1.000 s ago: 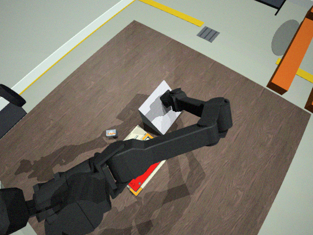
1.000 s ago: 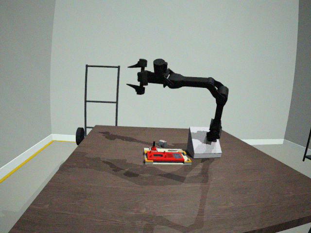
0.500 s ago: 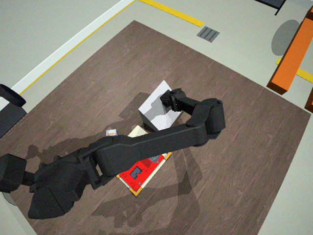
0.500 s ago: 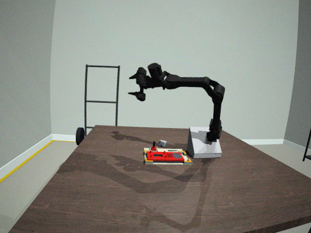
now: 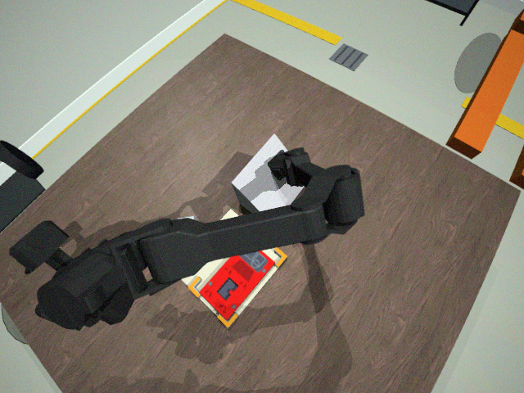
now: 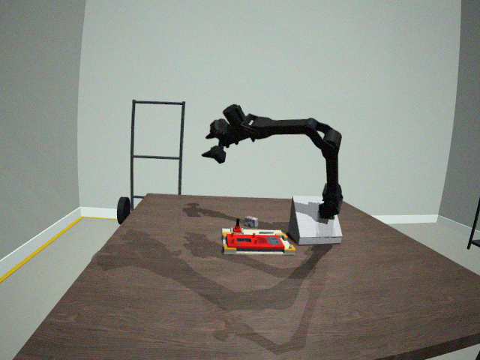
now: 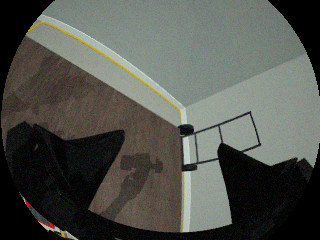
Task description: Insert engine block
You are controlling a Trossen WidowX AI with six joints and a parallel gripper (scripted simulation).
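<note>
The grey engine block is 33 cm below my gripper tip, 22 cm behind it and 5 cm to the right of it. Round my gripper tip: black post: 30 cm below, 15 cm behind, 4 cm to the left.
</note>
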